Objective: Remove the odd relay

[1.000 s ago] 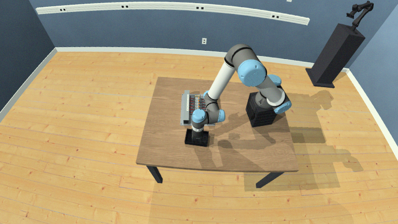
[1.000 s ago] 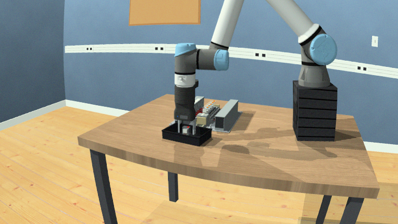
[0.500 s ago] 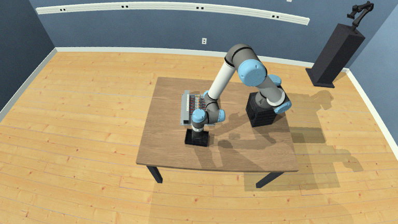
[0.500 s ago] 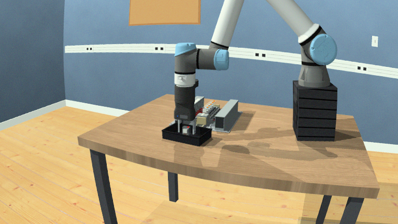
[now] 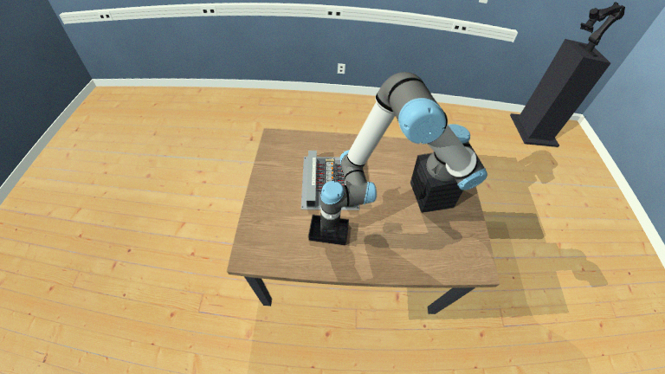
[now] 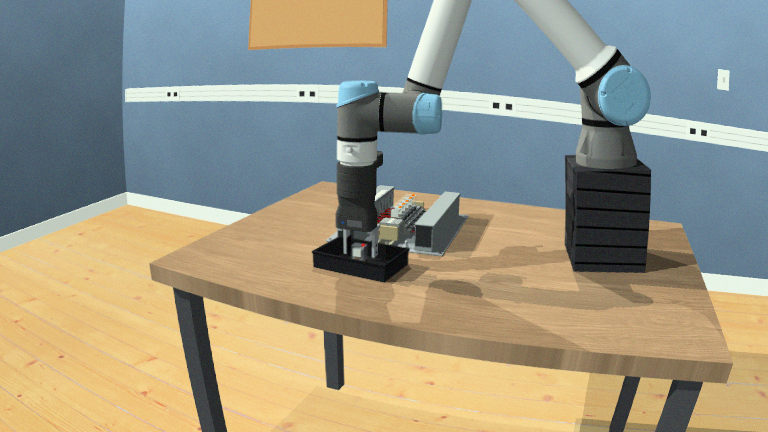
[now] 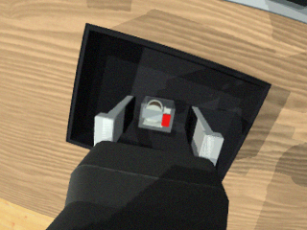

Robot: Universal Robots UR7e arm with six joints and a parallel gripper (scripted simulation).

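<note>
Right now my hand is 20 mm above the relay. From my hand the other things lie so: relay panel (270 mm to the right, 10 mm below, 10 mm ahead); then black parts tray (30 mm below).
</note>
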